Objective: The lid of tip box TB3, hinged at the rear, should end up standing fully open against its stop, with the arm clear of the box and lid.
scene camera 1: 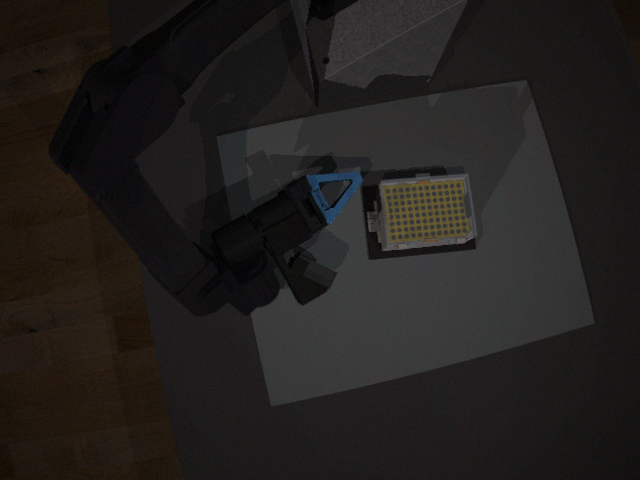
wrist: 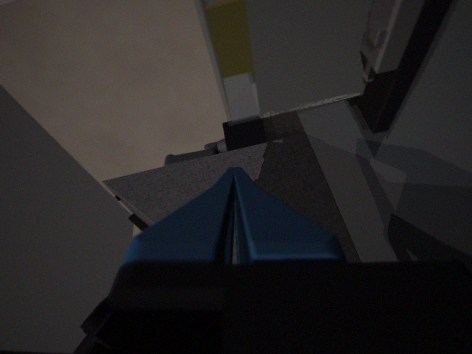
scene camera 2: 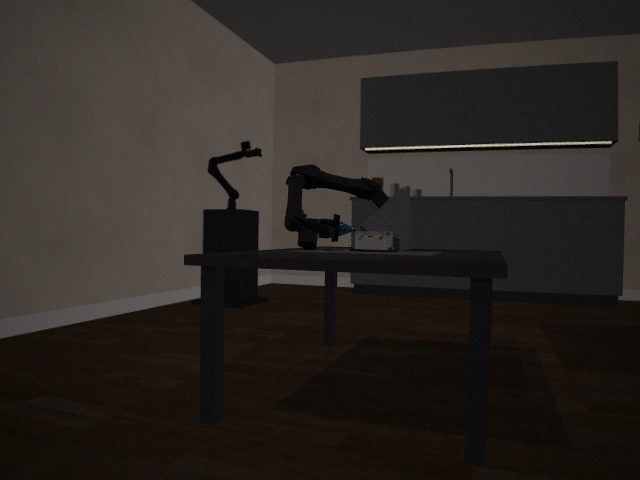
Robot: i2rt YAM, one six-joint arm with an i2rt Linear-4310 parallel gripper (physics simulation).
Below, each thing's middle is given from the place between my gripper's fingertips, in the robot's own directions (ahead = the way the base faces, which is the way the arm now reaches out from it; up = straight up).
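Labels:
There is the grey mat (scene camera 1: 382, 319), which I see 7 cm ahead of my hand and 7 cm to the left of it, while also being 8 cm below it.

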